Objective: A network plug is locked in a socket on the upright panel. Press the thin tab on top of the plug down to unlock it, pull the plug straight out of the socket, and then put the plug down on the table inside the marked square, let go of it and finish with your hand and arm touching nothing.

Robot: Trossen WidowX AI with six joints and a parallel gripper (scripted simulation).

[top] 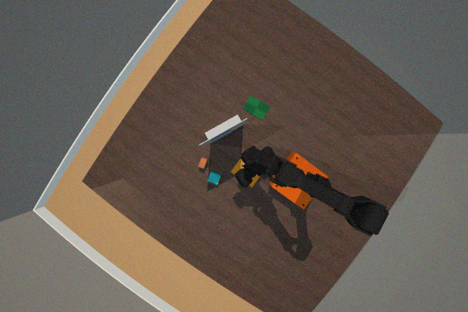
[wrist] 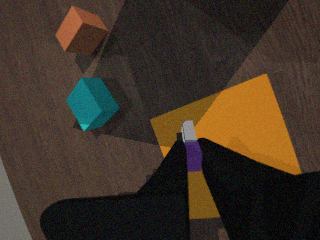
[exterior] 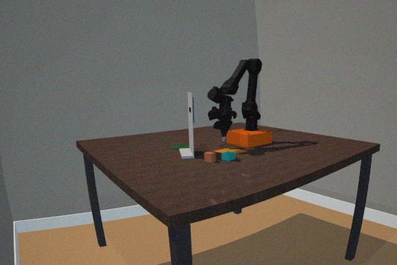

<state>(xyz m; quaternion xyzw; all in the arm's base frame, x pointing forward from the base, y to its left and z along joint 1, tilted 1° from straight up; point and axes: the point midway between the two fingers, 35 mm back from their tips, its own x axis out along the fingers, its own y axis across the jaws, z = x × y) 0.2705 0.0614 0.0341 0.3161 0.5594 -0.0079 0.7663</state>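
My gripper tip is now 7 cm above the yellow marked square, 3 cm past it and 1 cm to the right of it. The rest, counted from my gripper tip: purple network plug (right at my gripper tip); then teal cube (12 cm to the left, 9 cm ahead, 6 cm below); then white upright panel (14 cm ahead, 8 cm to the right, 6 cm above).
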